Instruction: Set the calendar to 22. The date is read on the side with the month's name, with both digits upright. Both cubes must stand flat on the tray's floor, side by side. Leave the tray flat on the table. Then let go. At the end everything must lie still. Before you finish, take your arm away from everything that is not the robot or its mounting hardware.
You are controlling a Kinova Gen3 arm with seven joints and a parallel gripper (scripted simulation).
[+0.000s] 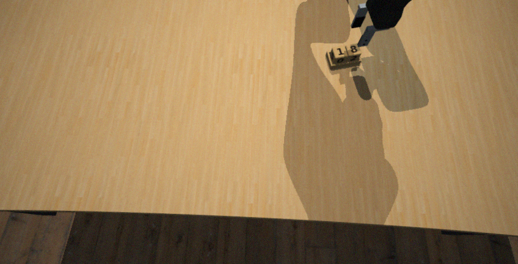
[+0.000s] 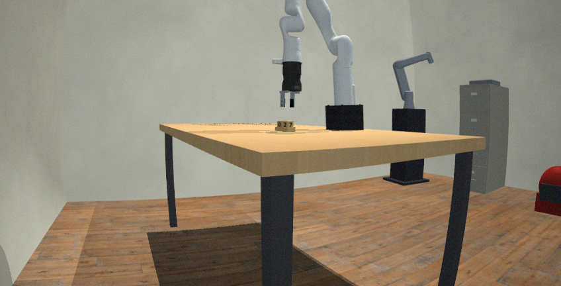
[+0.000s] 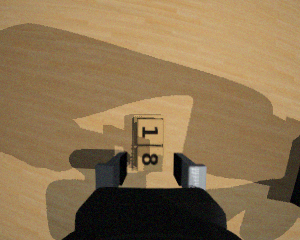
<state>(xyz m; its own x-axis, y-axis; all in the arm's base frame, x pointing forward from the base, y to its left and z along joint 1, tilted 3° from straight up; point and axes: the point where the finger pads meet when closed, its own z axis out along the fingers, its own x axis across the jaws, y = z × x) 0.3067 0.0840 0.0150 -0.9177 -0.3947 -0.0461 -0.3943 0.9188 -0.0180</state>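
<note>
Right now the wooden number cube is 9 cm below my hand. The rest, counted from my hand: wooden calendar tray 1 cm to the right, 10 cm below.
</note>
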